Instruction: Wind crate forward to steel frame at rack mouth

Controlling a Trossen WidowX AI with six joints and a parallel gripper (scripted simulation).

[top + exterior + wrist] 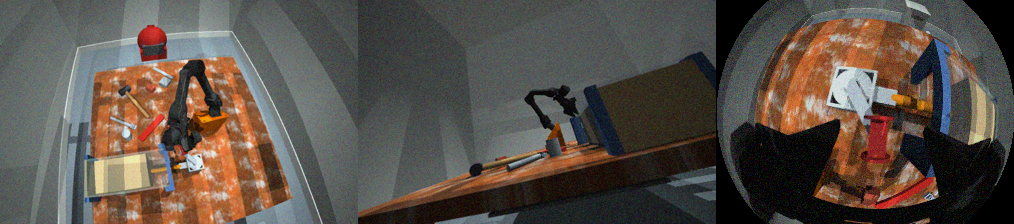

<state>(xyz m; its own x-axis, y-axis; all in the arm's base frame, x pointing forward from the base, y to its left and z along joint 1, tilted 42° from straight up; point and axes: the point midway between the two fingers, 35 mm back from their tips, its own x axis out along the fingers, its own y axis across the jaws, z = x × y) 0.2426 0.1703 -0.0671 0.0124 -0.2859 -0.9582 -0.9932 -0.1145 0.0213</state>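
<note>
The red knob is 20 mm to the right of my gripper tip and 50 mm below it. From my gripper tip the other things lie so: red-knobbed winch handle: 20 mm behind, 10 mm to the left, 80 mm below; then blue steel frame: 100 mm ahead, 60 mm to the left, 80 mm below; then winch: 80 mm behind, 50 mm to the left, 150 mm below.
</note>
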